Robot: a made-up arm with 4 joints. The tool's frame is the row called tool.
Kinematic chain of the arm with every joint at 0, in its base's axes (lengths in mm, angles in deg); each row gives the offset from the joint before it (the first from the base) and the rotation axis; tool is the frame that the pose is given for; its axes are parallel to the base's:
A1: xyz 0 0 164.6 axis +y
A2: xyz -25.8 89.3 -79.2 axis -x
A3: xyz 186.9 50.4 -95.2 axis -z
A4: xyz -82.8 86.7 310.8 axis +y
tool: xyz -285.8 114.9 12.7
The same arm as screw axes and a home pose.
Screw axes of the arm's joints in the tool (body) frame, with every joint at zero. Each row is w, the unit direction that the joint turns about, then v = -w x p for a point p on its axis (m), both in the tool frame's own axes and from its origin. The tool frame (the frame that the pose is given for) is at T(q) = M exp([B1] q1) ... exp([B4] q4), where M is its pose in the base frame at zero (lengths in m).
B1: w 0 1 0 v 0.1491 0 0.2075
B2: w -1 0 0 v 0 0.2283 -0.252
B3: w 0 0 -1 v 0.2016 0.3686 0
B4: w 0 1 0 v 0.0127 0 0.2858
M =
1 0 0 -0.2075
0 1 0 0.3413
0 0 1 0.3137
0 0 0 1

